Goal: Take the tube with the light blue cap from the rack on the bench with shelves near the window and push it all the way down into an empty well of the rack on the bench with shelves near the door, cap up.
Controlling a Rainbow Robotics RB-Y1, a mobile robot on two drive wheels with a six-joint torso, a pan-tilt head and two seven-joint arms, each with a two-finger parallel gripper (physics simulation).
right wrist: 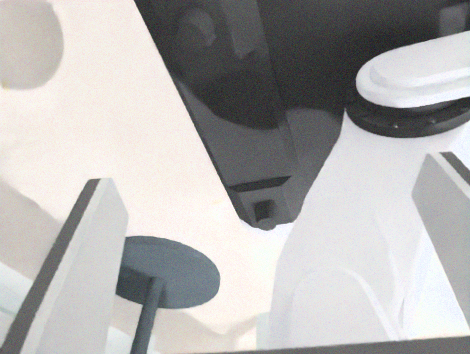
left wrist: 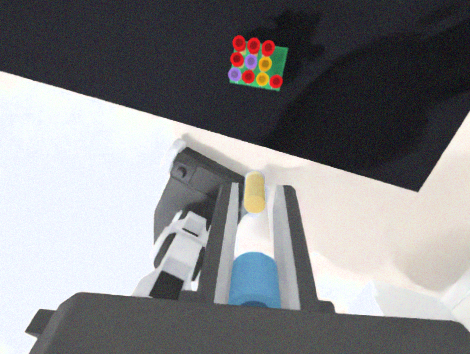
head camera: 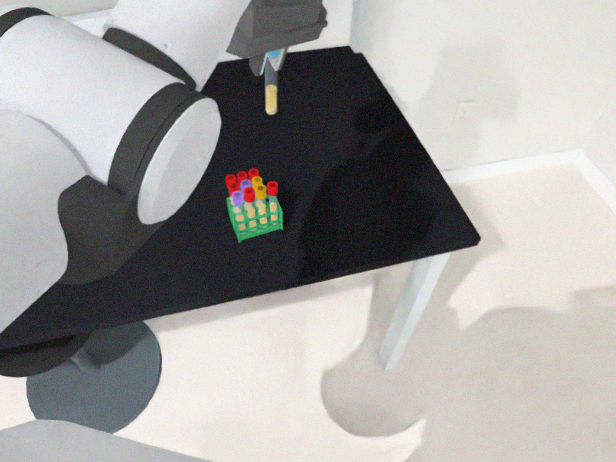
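Seen in the pictures: left gripper, fingertip midpoint: (left wrist: 256,196) (head camera: 265,67); right gripper, fingertip midpoint: (right wrist: 268,185); robot's base, link origin: (left wrist: 219,172).
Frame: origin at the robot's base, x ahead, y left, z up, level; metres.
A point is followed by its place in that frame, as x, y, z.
The tube with the light blue cap (head camera: 271,97) @[0.456, 0.014, 1.128] (left wrist: 255,277) @[0.468, 0.016, 1.200] hangs upright, cap up, in my left gripper (head camera: 271,63) @[0.478, 0.021, 1.157] (left wrist: 256,196) @[0.478, 0.021, 1.157], which is shut on it near the cap. The green rack (head camera: 261,233) @[0.519, 0.049, 0.773] (left wrist: 281,57) @[0.586, 0.031, 0.791] stands on the black bench; in the head view the tube is above and beyond it, well apart from it. The rack holds several tubes with red, purple and yellow caps. In the left wrist view, two wells at the right end of its upper and middle rows show no caps. My right gripper (right wrist: 268,185) @[-0.104, -0.225, 0.559] is open and empty. The other rack does not show.
The black bench top (head camera: 320,145) @[0.781, -0.081, 0.763] (left wrist: 125,60) @[0.440, 0.307, 0.763] ends at a corner at the right of the head view, above a pale leg (head camera: 417,305) @[0.518, -0.326, 0.459]. A round blue-grey stool (head camera: 135,370) @[0.528, 0.518, 0.031] (right wrist: 190,275) @[0.397, 0.658, 0.031] stands by the front edge. A wall is behind the bench.
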